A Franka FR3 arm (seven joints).
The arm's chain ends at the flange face. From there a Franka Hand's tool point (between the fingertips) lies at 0.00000 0.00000 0.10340 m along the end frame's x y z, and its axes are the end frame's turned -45 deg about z.
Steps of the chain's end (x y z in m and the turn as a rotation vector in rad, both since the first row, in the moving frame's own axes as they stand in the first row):
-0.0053, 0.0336, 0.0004, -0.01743, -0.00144, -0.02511
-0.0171, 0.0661, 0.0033, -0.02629, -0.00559, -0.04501
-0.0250, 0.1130, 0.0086, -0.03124, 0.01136, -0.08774
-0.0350, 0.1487, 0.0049, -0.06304, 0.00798, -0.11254
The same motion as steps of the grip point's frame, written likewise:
-0.0289, 0.0212, 0.0004, -0.01131, -0.01334, -0.02511
-0.0611, 0.0362, 0.0033, -0.01464, -0.02254, -0.04501
-0.0989, 0.0654, 0.0085, -0.03012, -0.01406, -0.08774
-0.1336, 0.0858, 0.0047, -0.05022, -0.03893, -0.11254

